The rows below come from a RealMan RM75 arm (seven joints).
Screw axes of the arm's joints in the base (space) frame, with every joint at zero. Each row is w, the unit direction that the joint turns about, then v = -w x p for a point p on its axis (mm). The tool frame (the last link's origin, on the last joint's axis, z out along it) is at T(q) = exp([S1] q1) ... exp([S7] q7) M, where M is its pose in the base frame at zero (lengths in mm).
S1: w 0 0 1 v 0.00 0.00 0.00
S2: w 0 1 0 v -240.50 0.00 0.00
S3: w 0 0 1 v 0.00 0.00 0.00
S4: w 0 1 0 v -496.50 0.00 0.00
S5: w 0 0 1 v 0.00 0.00 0.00
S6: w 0 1 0 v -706.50 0.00 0.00
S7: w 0 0 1 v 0.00 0.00 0.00
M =
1 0 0 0.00
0 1 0 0.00
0 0 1 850.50
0 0 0 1
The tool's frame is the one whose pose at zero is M.
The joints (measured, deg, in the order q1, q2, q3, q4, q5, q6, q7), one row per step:
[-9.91 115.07 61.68 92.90 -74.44 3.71 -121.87]
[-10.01 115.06 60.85 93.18 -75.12 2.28 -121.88]
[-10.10 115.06 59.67 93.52 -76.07 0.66 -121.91]
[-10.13 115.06 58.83 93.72 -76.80 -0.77 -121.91]
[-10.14 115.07 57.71 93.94 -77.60 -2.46 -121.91]
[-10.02 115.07 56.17 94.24 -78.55 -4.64 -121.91]
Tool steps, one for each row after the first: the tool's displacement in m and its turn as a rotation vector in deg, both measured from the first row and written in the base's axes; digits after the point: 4 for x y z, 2 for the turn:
[-0.0009 -0.0009 -0.0010 0.51 -0.69 -0.15]
[-0.0028 -0.0025 -0.0032 0.93 -1.58 -0.08]
[-0.0038 -0.0033 -0.0043 1.43 -2.30 -0.17]
[-0.0054 -0.0045 -0.0063 1.93 -3.06 -0.22]
[-0.0086 -0.0061 -0.0089 2.52 -3.92 -0.10]

